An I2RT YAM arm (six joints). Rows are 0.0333 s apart.
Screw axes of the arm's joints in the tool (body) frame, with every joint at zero. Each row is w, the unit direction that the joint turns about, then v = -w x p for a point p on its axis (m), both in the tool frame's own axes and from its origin. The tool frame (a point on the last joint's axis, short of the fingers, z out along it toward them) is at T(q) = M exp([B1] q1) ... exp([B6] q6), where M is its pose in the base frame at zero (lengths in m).
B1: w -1 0 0 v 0.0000 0.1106 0.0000
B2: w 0 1 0 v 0.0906 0.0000 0.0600
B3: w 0 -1 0 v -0.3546 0.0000 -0.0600
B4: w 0 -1 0 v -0.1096 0.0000 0.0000
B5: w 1 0 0 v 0.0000 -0.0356 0.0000
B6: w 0 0 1 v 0.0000 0.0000 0.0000
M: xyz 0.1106 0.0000 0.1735 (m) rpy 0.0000 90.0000 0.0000 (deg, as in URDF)
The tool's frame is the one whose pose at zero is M.
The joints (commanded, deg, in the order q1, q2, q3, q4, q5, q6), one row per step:
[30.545 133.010 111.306 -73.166 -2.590 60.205]
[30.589 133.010 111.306 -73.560 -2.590 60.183]
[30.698 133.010 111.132 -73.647 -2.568 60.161]
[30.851 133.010 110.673 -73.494 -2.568 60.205]
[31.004 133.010 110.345 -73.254 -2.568 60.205]
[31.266 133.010 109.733 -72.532 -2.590 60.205]
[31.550 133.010 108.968 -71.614 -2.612 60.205]
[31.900 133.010 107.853 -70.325 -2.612 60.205]
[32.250 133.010 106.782 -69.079 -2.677 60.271]
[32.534 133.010 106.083 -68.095 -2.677 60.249]
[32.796 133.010 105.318 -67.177 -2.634 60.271]
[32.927 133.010 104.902 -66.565 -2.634 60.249]
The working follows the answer.
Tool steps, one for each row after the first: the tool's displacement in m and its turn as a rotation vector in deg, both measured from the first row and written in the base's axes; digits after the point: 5 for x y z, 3 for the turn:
[-0.00082 -0.00009 0.00007 -0.198 0.339 0.066]
[-0.00176 0.00031 -0.00065 -0.348 0.553 0.199]
[-0.00312 0.00086 -0.00259 -0.509 0.815 0.308]
[-0.00405 0.00167 -0.00400 -0.556 0.890 0.461]
[-0.00529 0.00327 -0.00668 -0.482 0.806 0.721]
[-0.00668 0.00498 -0.01002 -0.387 0.685 1.003]
[-0.00860 0.00694 -0.01488 -0.299 0.535 1.353]
[-0.01059 0.00889 -0.01952 -0.160 0.418 1.632]
[-0.01187 0.01063 -0.02257 -0.010 0.175 1.938]
[-0.01336 0.01201 -0.02587 0.031 0.022 2.182]
[-0.01396 0.01281 -0.02768 0.137 -0.145 2.335]

Tool pose at each row, in the base's axes (x y z in m, rotation vector in deg; rounded; the steps above come from the unrounded poses):
[0.37864 0.22530 0.16252 -44.882 -168.856 2.513]
[0.37782 0.22521 0.16259 -44.726 -168.605 2.939]
[0.37688 0.22561 0.16187 -44.496 -168.489 3.249]
[0.37552 0.22617 0.15993 -44.291 -168.318 3.592]
[0.37459 0.22697 0.15852 -44.053 -168.318 3.699]
[0.37335 0.22858 0.15584 -43.684 -168.486 3.578]
[0.37196 0.23029 0.15250 -43.287 -168.691 3.411]
[0.37004 0.23224 0.14764 -42.798 -168.951 3.250]
[0.36805 0.23419 0.14300 -42.399 -169.140 3.022]
[0.36677 0.23594 0.13995 -41.987 -169.454 2.730]
[0.36528 0.23732 0.13665 -41.658 -169.682 2.628]
[0.36468 0.23811 0.13484 -41.457 -169.875 2.420]

